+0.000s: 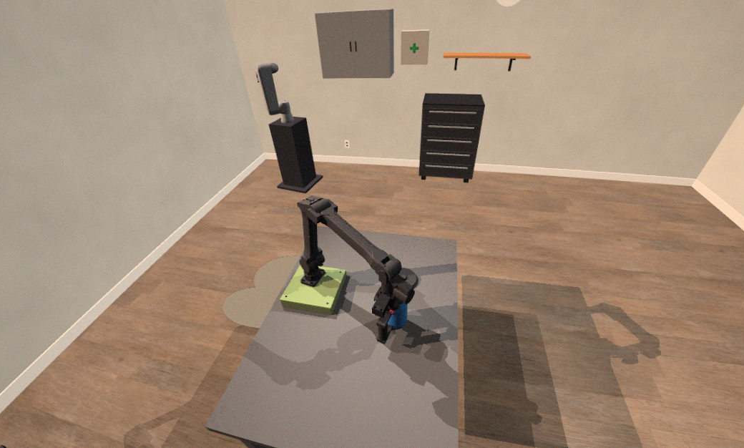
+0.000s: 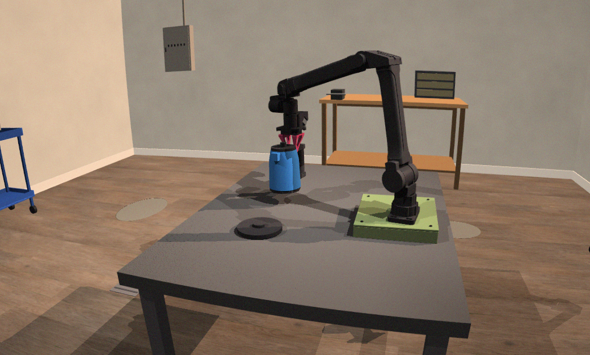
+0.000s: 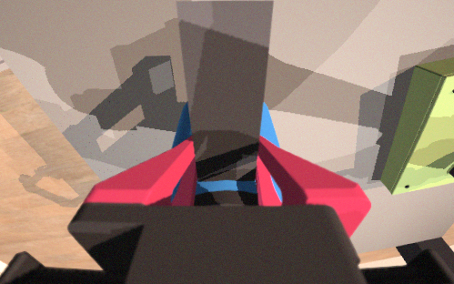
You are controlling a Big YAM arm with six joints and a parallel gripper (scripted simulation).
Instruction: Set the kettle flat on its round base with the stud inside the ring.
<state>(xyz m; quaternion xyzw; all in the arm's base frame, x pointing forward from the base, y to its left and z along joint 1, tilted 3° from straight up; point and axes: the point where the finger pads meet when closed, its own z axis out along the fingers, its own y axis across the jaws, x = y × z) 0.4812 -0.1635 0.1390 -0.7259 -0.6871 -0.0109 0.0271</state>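
Right now the blue kettle is 3 cm to the left of my hand and 5 cm below it. From my hand the other things lie so: round black base (5 cm behind, 34 cm to the left, 18 cm below).
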